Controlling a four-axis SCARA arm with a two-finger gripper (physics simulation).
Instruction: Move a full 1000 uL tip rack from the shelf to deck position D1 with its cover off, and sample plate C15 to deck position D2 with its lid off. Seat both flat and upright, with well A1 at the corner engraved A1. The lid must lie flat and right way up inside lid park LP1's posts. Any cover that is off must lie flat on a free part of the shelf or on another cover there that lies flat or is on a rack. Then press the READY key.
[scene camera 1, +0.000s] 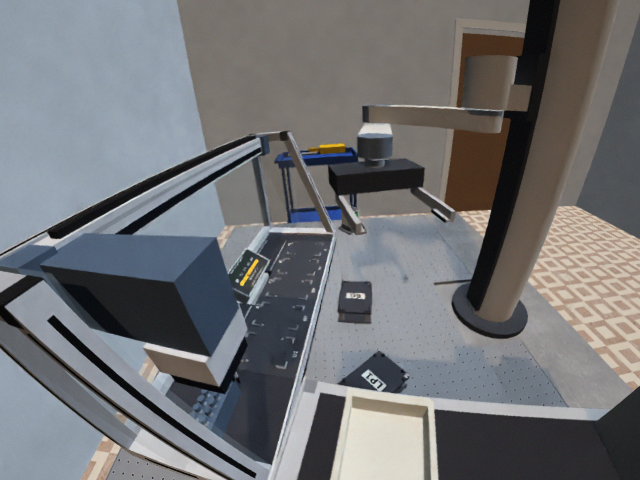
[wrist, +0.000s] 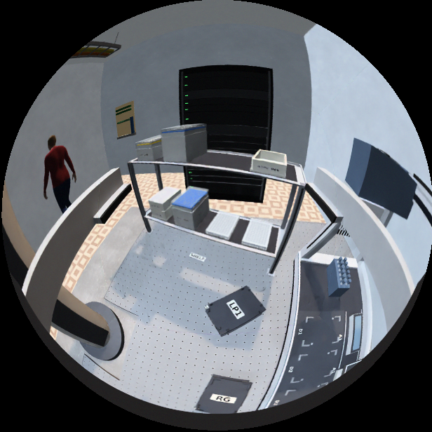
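My gripper (scene camera 1: 399, 221) (wrist: 217, 171) is open and empty, high above the bench, with the shelf (wrist: 287, 230) (scene camera 1: 516, 409) ahead in the wrist view. The shelf's top board holds a tall grey box with a blue band (wrist: 185, 145) and a lower box with a yellow band (wrist: 149, 148). Below stand a blue-topped box (wrist: 191, 210), a white-topped box (wrist: 164, 202) and two pale plates (wrist: 223, 225) (wrist: 257, 234). Their labels are unreadable. Lid park LP1 (scene camera 1: 374, 374) (wrist: 235, 310) shows no lid. Deck positions D1 (wrist: 322, 331) and D2 (wrist: 319, 367) show bare corner brackets.
A cream bin (scene camera 1: 390, 439) (wrist: 270, 164) stands on the top board. Stand RG (scene camera 1: 355, 297) (wrist: 224, 395) is beside the deck. The deck has a blue knobbed block (wrist: 339, 279), a display (scene camera 1: 249, 273) and an overhead frame with a dark box (scene camera 1: 149, 289). The arm column (scene camera 1: 537, 170) rises from the bench.
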